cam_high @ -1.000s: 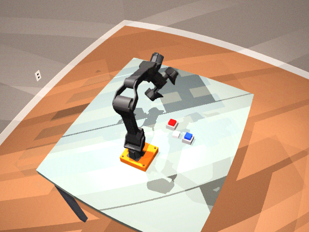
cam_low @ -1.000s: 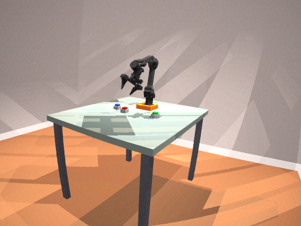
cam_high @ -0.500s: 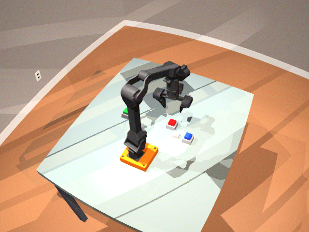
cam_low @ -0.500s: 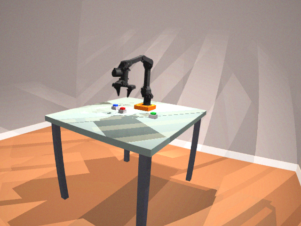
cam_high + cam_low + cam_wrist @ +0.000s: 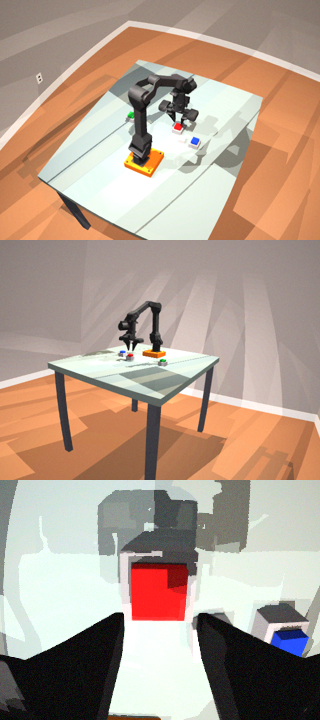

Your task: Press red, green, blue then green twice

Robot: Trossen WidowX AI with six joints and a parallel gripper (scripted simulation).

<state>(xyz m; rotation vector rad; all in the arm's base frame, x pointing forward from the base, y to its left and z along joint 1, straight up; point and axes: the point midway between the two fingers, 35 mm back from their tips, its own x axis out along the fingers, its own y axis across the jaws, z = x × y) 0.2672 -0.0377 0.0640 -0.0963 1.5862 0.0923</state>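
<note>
The red button is 3 cm below my gripper tip. Round my gripper tip: green button (6 cm behind, 25 cm to the left, 3 cm below); small white block (4 cm behind, 5 cm to the right, 5 cm below); blue button (4 cm behind, 12 cm to the right, 3 cm below).
</note>
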